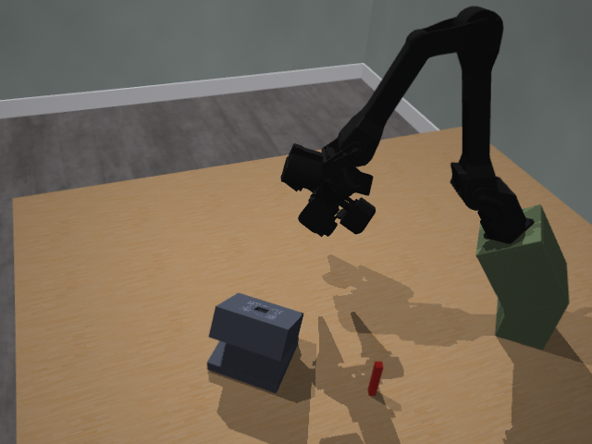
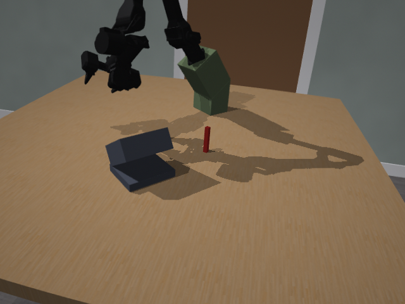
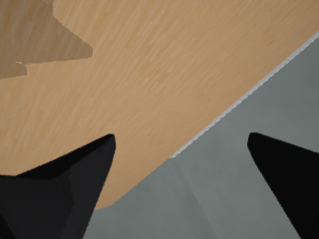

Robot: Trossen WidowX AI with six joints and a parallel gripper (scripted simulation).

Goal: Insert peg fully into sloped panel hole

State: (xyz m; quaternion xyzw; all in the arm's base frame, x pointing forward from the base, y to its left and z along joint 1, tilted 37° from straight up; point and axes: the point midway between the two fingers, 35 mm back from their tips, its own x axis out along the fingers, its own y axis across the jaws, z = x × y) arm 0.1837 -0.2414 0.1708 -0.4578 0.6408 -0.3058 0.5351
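The red peg is 310 mm to the left of my hand, 130 mm below it and 130 mm ahead of it. From my hand the other things lie so: dark base block 250 mm ahead, 160 mm below, 130 mm to the left.
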